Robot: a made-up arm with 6 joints. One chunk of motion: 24 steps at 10 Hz.
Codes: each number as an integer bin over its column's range. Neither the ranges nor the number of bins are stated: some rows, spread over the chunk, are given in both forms.
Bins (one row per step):
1: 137 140 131 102 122 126
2: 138 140 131 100 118 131
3: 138 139 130 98 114 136
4: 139 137 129 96 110 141
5: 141 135 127 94 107 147
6: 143 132 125 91 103 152
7: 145 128 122 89 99 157
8: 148 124 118 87 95 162
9: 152 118 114 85 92 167
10: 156 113 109 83 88 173
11: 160 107 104 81 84 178
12: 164 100 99 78 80 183
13: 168 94 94 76 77 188
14: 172 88 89 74 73 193
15: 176 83 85 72 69 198
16: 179 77 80 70 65 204
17: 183 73 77 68 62 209
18: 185 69 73 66 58 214
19: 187 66 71 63 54 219
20: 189 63 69 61 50 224
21: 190 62 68 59 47 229
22: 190 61 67 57 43 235
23: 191 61 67 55 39 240
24: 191 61 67 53 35 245
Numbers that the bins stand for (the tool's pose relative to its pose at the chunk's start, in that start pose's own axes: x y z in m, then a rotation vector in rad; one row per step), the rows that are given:
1: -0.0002 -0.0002 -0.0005 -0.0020 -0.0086 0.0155
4: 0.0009 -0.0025 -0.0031 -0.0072 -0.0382 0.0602
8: 0.0055 -0.0127 -0.0173 -0.0149 -0.0753 0.1228
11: 0.0116 -0.0261 -0.0354 -0.0201 -0.1025 0.1705
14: 0.0177 -0.0410 -0.0548 -0.0262 -0.1296 0.2152
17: 0.0233 -0.0527 -0.0704 -0.0313 -0.1568 0.2629
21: 0.0269 -0.0614 -0.0820 -0.0391 -0.1939 0.3225
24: 0.0274 -0.0622 -0.0833 -0.0443 -0.2235 0.3702
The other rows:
2: 0.0004 -0.0002 -0.0005 -0.0037 -0.0185 0.0304
3: 0.0004 -0.0010 -0.0018 -0.0055 -0.0284 0.0453
5: 0.0019 -0.0041 -0.0056 -0.0089 -0.0456 0.0781
6: 0.0029 -0.0065 -0.0082 -0.0115 -0.0555 0.0930
7: 0.0039 -0.0096 -0.0121 -0.0132 -0.0654 0.1079
9: 0.0075 -0.0175 -0.0225 -0.0167 -0.0827 0.1377
10: 0.0095 -0.0214 -0.0289 -0.0184 -0.0926 0.1556
12: 0.0136 -0.0316 -0.0419 -0.0227 -0.1124 0.1854
13: 0.0156 -0.0363 -0.0484 -0.0244 -0.1198 0.2003
15: 0.0197 -0.0449 -0.0600 -0.0279 -0.1395 0.2301
16: 0.0213 -0.0496 -0.0665 -0.0296 -0.1494 0.2480
18: 0.0243 -0.0559 -0.0755 -0.0331 -0.1667 0.2778
19: 0.0253 -0.0582 -0.0781 -0.0356 -0.1766 0.2927
20: 0.0264 -0.0606 -0.0807 -0.0374 -0.1865 0.3076
22: 0.0269 -0.0622 -0.0833 -0.0408 -0.2038 0.3404
23: 0.0274 -0.0622 -0.0833 -0.0425 -0.2136 0.3553

